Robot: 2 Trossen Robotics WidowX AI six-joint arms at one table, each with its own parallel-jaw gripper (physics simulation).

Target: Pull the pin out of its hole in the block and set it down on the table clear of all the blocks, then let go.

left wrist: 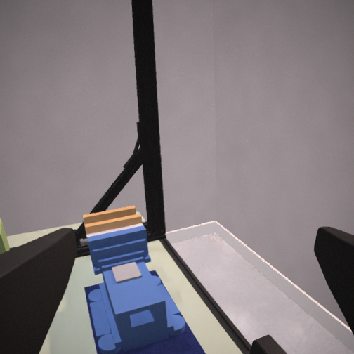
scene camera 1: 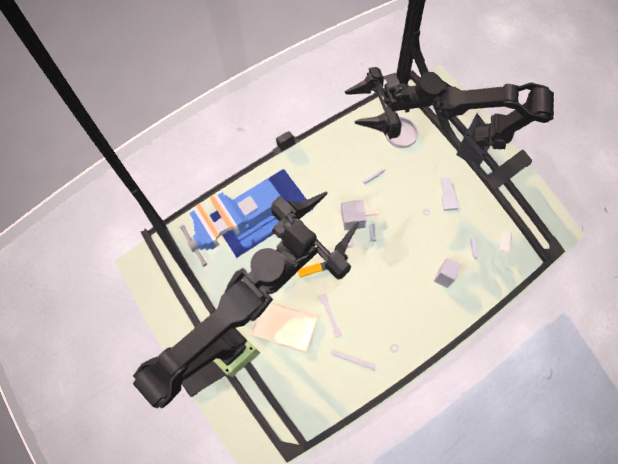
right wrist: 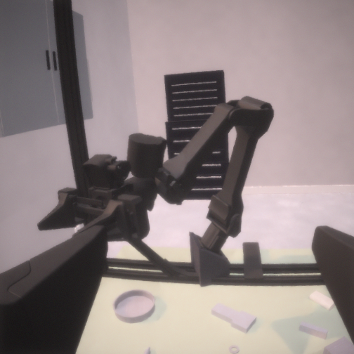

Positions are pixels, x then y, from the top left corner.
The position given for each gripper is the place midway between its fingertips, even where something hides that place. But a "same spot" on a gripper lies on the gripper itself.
left gripper: left wrist; scene camera 1 349,107; right wrist
right gripper: scene camera 1; right wrist; not seen in the left wrist view (out of frame)
same spot on right gripper: (right wrist: pixel 54 291) = (scene camera 1: pixel 311 204)
same spot on left gripper: (left wrist: pixel 42 266) = (right wrist: pixel 86 224)
